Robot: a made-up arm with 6 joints.
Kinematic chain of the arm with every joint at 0, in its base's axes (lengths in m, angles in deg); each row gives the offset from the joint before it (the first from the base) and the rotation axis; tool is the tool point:
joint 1: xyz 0 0 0.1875 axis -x
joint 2: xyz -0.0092 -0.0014 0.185 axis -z
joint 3: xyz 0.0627 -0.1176 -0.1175 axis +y
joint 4: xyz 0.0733 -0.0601 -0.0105 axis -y
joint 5: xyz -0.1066 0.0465 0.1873 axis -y
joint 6: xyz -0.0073 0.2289 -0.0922 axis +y
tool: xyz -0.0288 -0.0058 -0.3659
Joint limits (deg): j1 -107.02..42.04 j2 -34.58..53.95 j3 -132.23..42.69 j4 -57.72..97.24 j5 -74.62..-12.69 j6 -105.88..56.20
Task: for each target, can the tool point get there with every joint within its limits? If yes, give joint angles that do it. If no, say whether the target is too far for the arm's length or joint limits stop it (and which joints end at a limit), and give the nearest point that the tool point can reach.
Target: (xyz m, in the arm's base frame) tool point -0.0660 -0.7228 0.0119
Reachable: no: joint limits stop it (at a limit: joint 1, joint 2, joint 4, joint 5, joint 6) | nearest point -0.0742 -0.6864 0.0458 | short by 0.050 m
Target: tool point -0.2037 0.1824 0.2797
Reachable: yes | joints -74.48 12.97 19.99 14.98 -22.52 2.83
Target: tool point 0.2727 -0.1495 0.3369
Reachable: yes | joints -7.83 41.45 -51.85 60.82 -57.36 -88.61
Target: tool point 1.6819 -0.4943 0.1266
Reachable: no: too far | nearest point 0.6449 -0.2221 0.1601 | short by 1.073 m
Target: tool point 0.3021 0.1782 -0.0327
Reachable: yes | joints -49.04 25.74 -71.58 31.23 -65.50 -26.13
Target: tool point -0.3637 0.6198 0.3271
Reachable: no: joint limits stop it (at a limit: joint 1, joint 4, joint 5, joint 6) | nearest point -0.3161 0.5470 0.3202 | short by 0.087 m
